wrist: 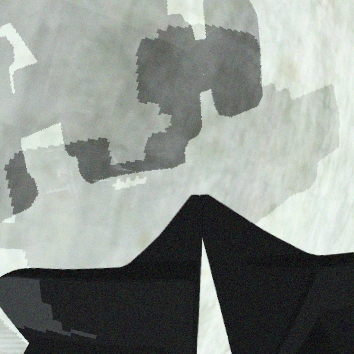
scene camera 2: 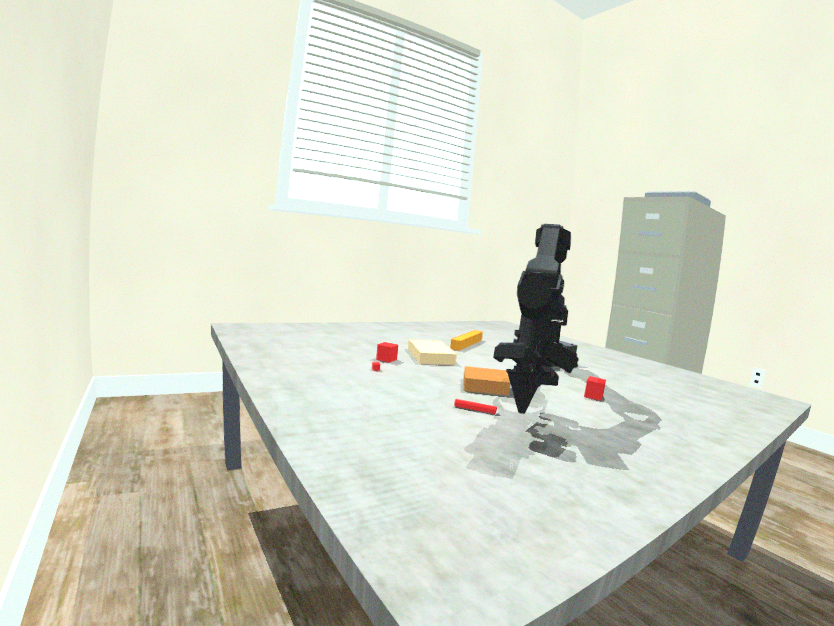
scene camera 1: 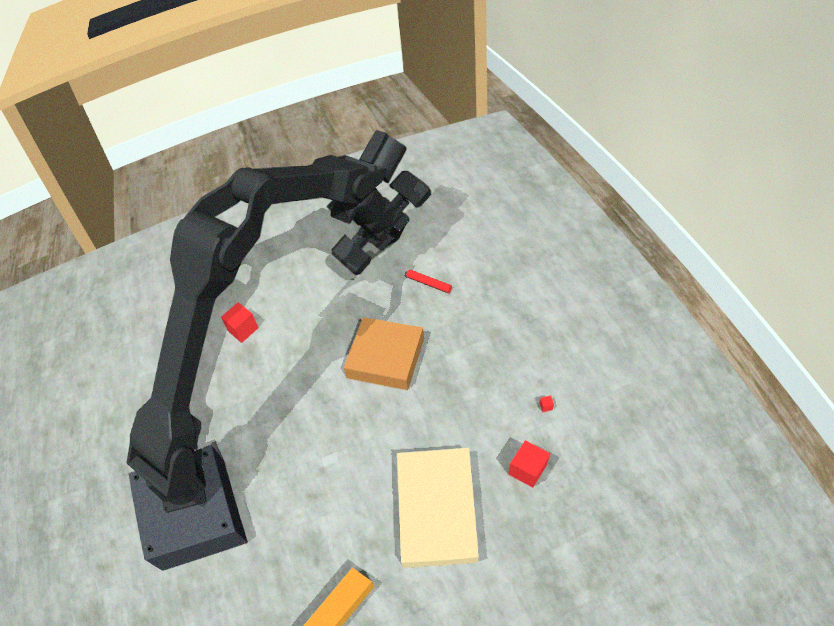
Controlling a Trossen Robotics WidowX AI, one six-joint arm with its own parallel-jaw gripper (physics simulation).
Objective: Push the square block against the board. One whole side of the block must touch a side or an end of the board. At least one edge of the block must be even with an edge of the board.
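Frame: origin at the arm's base, x left, y ahead, z down, level; metres.
Seen in the pictures: gripper, between the fingertips: [wrist: 198, 202] [scene camera 2: 521, 413] [scene camera 1: 396, 238]; arm's base, origin of its link: [scene camera 1: 182, 487].
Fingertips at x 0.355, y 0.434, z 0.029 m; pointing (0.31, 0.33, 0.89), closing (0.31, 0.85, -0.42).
Offsets run from my fingertips to a thing's top centre.
The square block, flat and orange @(dz -0.002, dx -0.215, dy -0.092 m) [scene camera 1: 384, 353] [scene camera 2: 486, 381], lies on the table apart from the board. The board, pale yellow and rectangular @(dz -0.002, dx -0.480, dy -0.106 m) [scene camera 1: 437, 505] [scene camera 2: 431, 353], lies flat, nearer the lower edge in scene camera 1. A stretch of table separates them, and their sides are not parallel. My gripper [scene camera 1: 398, 231] [scene camera 2: 522, 409] [wrist: 198, 202] is shut and empty, tips pointing down, low over the table beyond the block's side that faces away from the board. In scene camera 2 it covers part of the block's right end. Neither block nor board shows in the wrist view.
A red stick @(dz +0.013, dx -0.099, dy +0.023 m) [scene camera 1: 428, 281] [scene camera 2: 475, 407] lies close to the gripper and block. One red cube @(dz -0.013, dx -0.069, dy -0.302 m) [scene camera 1: 239, 322] [scene camera 2: 594, 388] is near the arm; another @(dz -0.013, dx -0.471, dy +0.032 m) [scene camera 1: 529, 463] [scene camera 2: 386, 352] and a tiny one @(dz +0.011, dx -0.389, dy +0.100 m) [scene camera 1: 547, 403] [scene camera 2: 375, 366] are beside the board. An orange bar @(dz -0.004, dx -0.602, dy -0.320 m) [scene camera 1: 340, 598] [scene camera 2: 466, 340] lies beyond it.
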